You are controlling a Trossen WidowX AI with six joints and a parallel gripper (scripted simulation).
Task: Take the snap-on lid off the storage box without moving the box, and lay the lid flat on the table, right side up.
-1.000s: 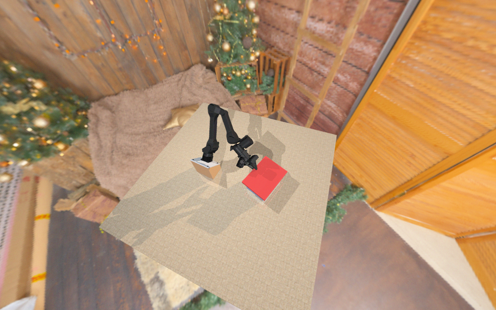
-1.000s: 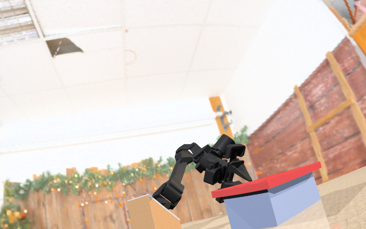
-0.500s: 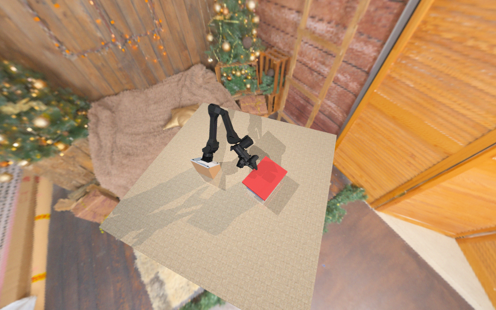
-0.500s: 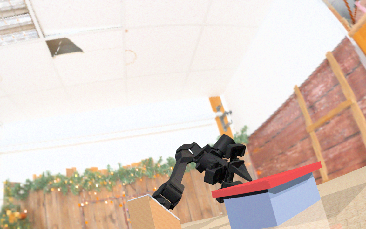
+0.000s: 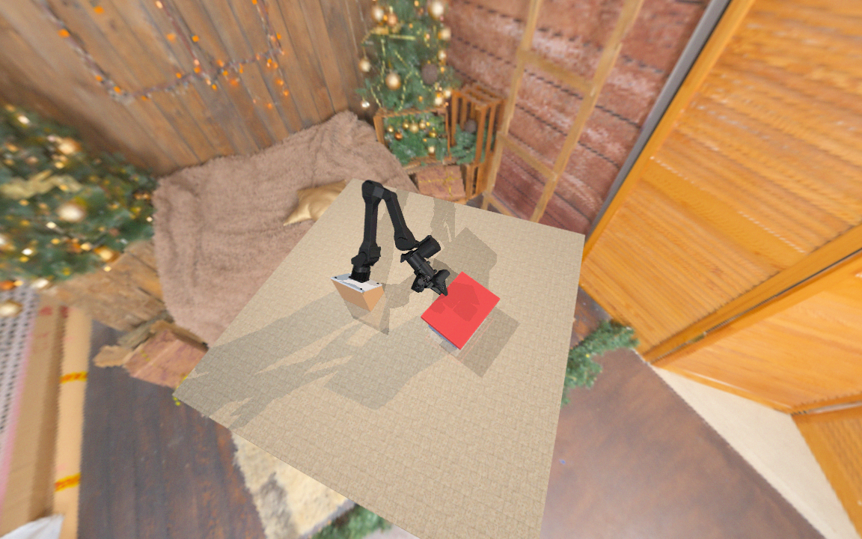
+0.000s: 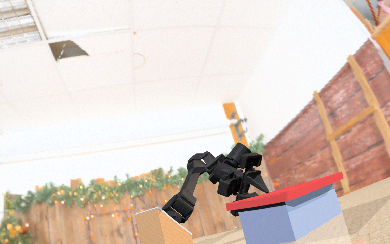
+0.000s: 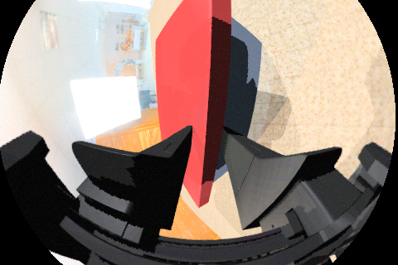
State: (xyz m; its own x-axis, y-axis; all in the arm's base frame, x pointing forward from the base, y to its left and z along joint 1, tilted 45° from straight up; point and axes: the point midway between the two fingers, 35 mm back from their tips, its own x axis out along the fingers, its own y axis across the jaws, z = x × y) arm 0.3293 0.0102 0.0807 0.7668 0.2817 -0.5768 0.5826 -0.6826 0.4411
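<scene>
Now: gripper tip 70 mm short of the red lid and 20 mm to the left of it. Round my gripper tip: pale blue storage box 70 mm ahead, 20 mm to the right, 60 mm below.
</scene>
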